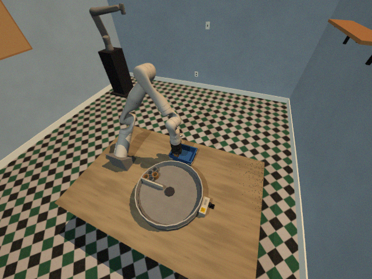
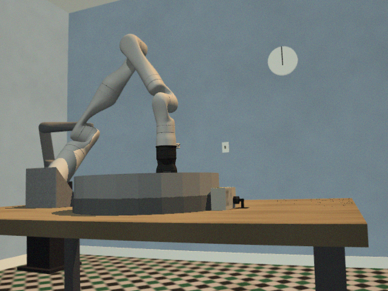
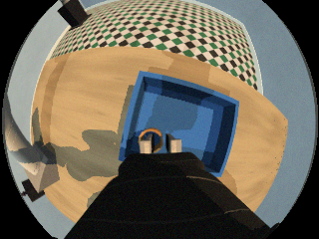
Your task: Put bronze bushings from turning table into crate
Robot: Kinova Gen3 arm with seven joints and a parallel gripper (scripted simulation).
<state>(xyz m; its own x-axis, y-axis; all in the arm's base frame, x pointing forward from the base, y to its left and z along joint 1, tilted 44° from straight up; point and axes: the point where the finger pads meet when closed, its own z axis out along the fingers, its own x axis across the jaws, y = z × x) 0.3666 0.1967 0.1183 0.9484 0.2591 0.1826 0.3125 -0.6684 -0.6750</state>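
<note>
Right now my hand is 3 cm short of the blue crate, 3 cm to the right of it and 3 cm above it. Also, from my hand: grey turning table (10 cm ahead, 30 cm to the right).
</note>
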